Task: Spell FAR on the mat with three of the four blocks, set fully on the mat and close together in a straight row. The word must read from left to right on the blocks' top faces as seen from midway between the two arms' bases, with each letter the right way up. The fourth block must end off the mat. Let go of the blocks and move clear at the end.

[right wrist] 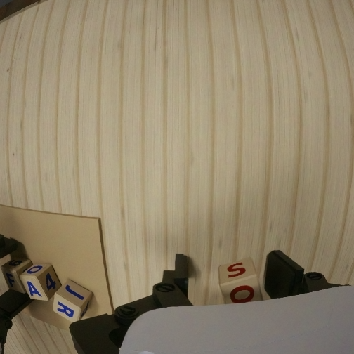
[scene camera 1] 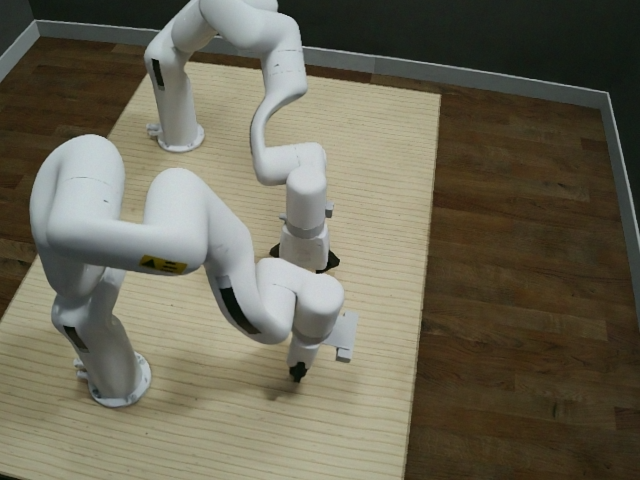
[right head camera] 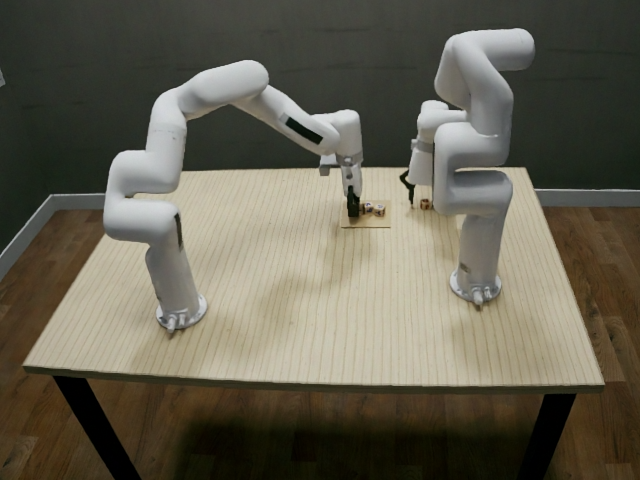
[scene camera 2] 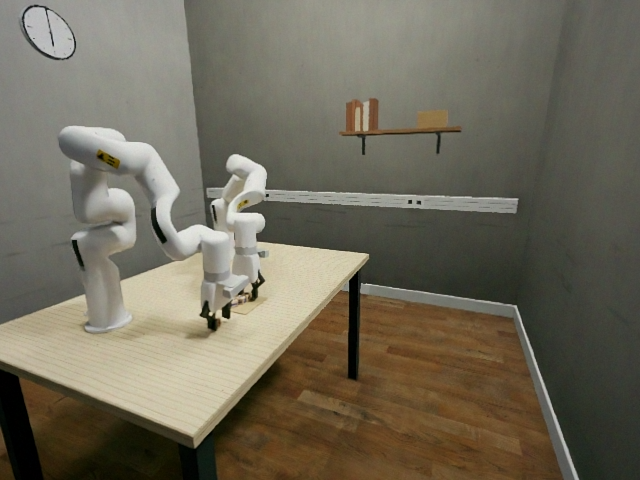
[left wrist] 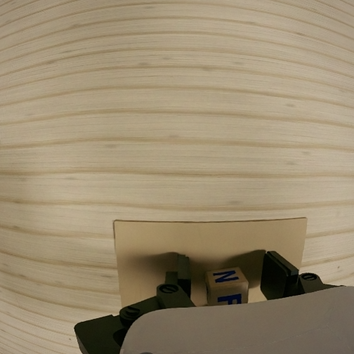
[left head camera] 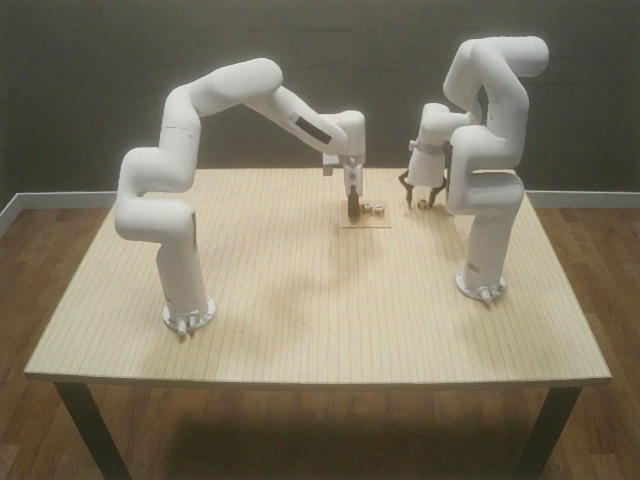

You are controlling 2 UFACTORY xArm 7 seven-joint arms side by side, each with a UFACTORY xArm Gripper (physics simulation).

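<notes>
My left gripper [left head camera: 353, 214] [left wrist: 225, 273] is open, low over the tan mat [left head camera: 382, 223] [right head camera: 364, 223] [left wrist: 145, 240], its fingers standing apart on either side of the F block [left wrist: 227, 290] [right wrist: 16, 274]. The A block [right head camera: 368, 207] [right wrist: 40, 282] lies close beside the F block. The R block [right head camera: 379, 210] [right wrist: 73, 300] lies right of the A block with a small gap, turned at an angle to it. My right gripper [left head camera: 421, 206] [right wrist: 227, 272] is open around the red-lettered O block [right head camera: 425, 204] [right wrist: 241, 290], which lies on the table off the mat.
The wooden table [left head camera: 289, 310] [scene camera 2: 155, 361] carries both arm bases. The left forearm [left head camera: 305, 124] reaches over toward the mat, and the right arm [left head camera: 485, 191] stands at the right of the picture. The table's far edge lies behind the blocks.
</notes>
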